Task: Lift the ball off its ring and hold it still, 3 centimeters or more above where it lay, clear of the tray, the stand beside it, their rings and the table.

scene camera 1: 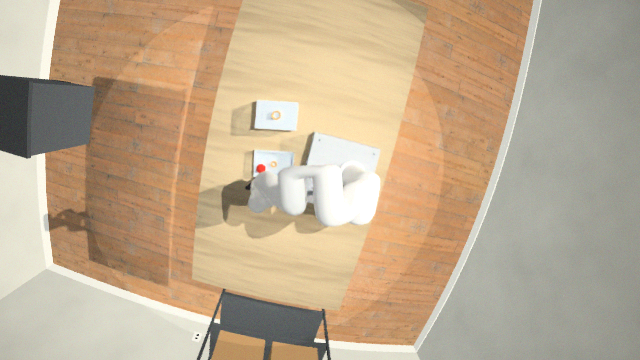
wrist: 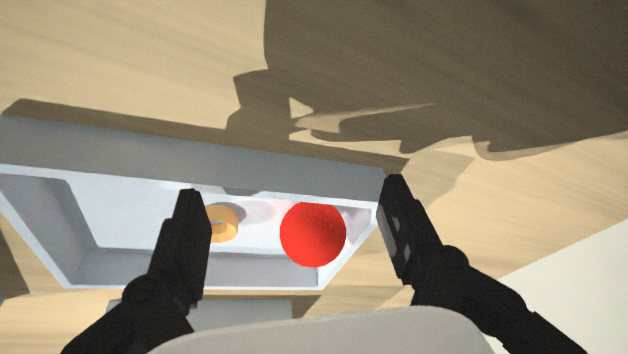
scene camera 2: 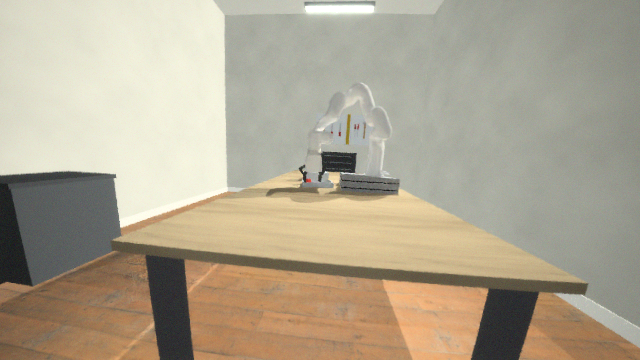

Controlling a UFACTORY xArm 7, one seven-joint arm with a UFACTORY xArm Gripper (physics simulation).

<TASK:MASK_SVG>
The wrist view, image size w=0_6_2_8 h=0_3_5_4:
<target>my gripper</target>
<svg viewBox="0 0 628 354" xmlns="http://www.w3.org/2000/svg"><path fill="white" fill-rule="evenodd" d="M588 353L536 311L532 313L527 309L525 301L515 290L470 266L468 257L463 251L455 246L443 245L420 200L414 199L402 174L390 174L388 178L384 179L376 210L376 220L397 278L401 279L403 285L411 285L412 289L415 290L410 306L314 316L195 332L186 316L189 314L190 309L197 309L198 301L202 300L212 226L200 192L194 188L188 188L179 191L172 218L167 218L162 223L147 274L138 276L129 282L122 292L122 301L72 339L60 352L60 354L495 354L483 334L498 339L503 344L502 347L510 354Z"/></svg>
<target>red ball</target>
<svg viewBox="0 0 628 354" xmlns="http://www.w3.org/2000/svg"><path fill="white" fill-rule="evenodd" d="M299 202L291 207L282 219L280 225L282 248L287 256L299 265L311 268L327 265L338 257L345 245L345 222L338 210L332 205Z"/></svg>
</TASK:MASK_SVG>
